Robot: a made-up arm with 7 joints.
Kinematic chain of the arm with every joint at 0, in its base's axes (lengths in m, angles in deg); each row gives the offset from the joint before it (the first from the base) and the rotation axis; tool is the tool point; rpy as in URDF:
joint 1: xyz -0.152 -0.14 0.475 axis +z
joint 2: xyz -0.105 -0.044 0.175 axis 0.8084 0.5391 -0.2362
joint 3: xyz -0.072 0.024 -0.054 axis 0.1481 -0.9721 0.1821
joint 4: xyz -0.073 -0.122 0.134 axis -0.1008 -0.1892 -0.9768
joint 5: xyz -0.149 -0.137 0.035 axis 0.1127 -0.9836 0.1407
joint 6: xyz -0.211 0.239 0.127 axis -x
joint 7: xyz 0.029 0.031 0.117 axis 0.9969 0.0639 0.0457
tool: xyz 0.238 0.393 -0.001 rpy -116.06 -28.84 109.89
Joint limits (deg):
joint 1: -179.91..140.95
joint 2: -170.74..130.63
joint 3: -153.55..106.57
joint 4: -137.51..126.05
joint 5: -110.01..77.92
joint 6: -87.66..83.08
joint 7: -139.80..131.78
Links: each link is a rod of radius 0.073 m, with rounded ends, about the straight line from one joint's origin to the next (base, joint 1, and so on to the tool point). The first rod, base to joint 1, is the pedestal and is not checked.
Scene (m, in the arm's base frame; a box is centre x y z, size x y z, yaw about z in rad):
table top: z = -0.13
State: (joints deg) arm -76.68 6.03 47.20 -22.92 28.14 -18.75 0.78
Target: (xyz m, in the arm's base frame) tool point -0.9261 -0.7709 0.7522
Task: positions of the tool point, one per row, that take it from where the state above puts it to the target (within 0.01 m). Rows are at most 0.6 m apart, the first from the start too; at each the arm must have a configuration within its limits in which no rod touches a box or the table.
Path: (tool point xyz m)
1: -0.8599 0.6516 0.6983
2: -1.1950 0.2200 0.6982
3: -1.2178 -0.3315 0.7153
4: -0.9261 -0.7709 0.7522

